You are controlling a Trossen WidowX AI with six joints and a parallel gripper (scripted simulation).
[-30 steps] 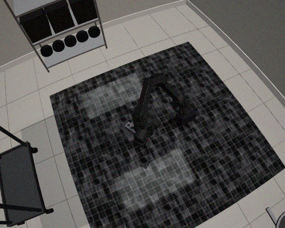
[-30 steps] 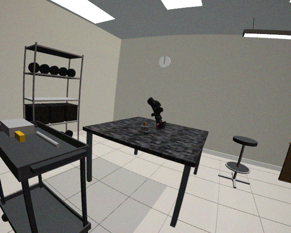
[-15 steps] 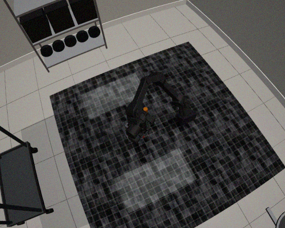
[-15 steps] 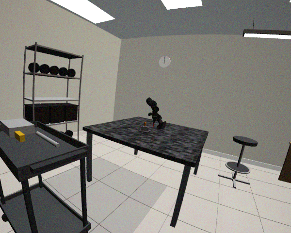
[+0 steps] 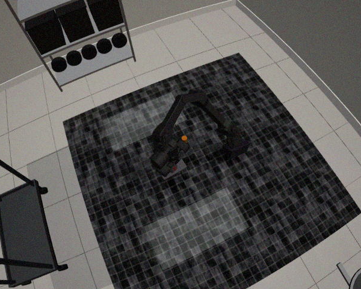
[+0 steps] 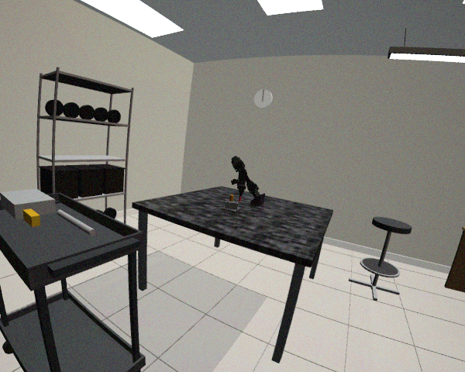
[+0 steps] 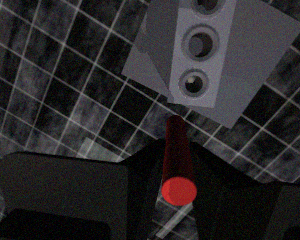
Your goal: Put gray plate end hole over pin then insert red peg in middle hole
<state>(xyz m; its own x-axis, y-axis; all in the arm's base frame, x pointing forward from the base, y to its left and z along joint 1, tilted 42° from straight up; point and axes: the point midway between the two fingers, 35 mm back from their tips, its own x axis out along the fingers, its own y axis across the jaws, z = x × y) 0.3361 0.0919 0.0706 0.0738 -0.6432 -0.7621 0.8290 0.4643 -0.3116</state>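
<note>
Now: the gray plate 20 mm ahead of my gripper tip, 60 mm to the right of it and 70 mm below it. Round my gripper tip: gray base 10 mm ahead, 40 mm to the right, 110 mm below; then orange cylinder 100 mm behind, 150 mm to the right, 70 mm below; then red peg right at my gripper tip.
</note>
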